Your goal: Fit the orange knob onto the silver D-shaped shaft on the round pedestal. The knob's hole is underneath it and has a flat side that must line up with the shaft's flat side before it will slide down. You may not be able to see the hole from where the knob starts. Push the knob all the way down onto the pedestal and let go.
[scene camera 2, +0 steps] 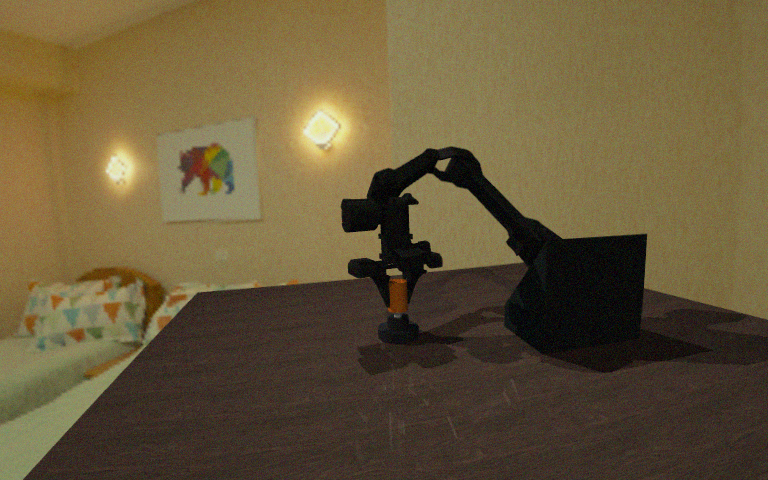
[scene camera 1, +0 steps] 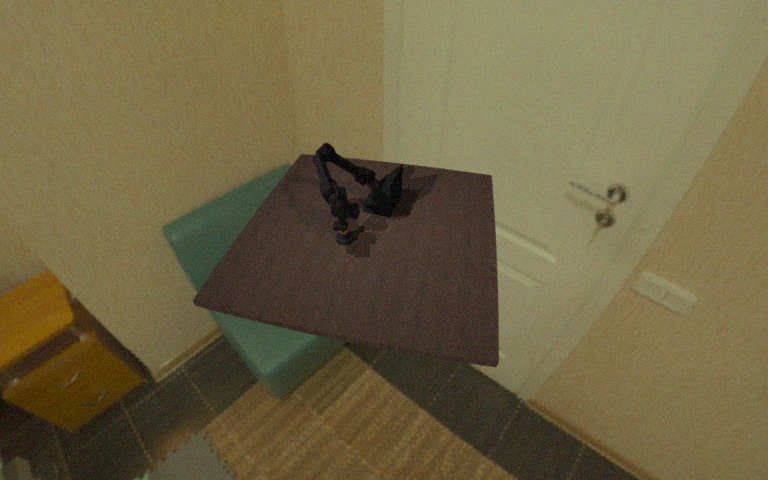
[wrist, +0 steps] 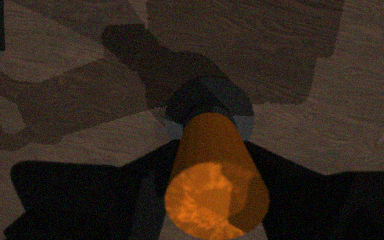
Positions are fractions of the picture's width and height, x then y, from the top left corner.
I see my gripper (scene camera 2: 0.52, 0.64) and a round pedestal (scene camera 2: 0.52, 0.69).
My gripper is seen too in the wrist view (wrist: 0.55, 0.61). The round pedestal is seen too in the wrist view (wrist: 0.56, 0.39).
